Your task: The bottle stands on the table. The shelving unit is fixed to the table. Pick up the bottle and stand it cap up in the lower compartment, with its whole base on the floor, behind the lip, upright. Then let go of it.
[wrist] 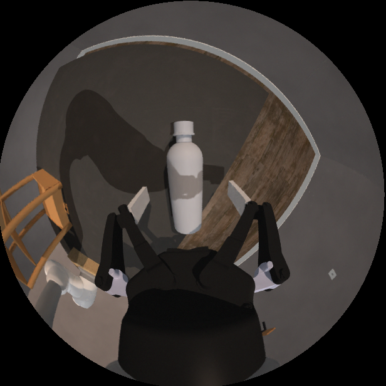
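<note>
The white bottle [185, 185] with its white cap appears to lie on its side on the table [270, 150], cap toward the top of the wrist view. A shadow band crosses its body. My gripper [187, 190] is open and empty. Its pale fingertips show left and right of the bottle's lower half, apart from it; how high they are above the table is hard to tell. I cannot identify the shelving unit or its lower compartment with certainty.
An orange slatted frame [50, 200] is at the left beyond the table edge. A light wooden block [84, 261] and a white rounded object [82, 291] are at lower left. Large dark shadows cover part of the table, whose corner is at right.
</note>
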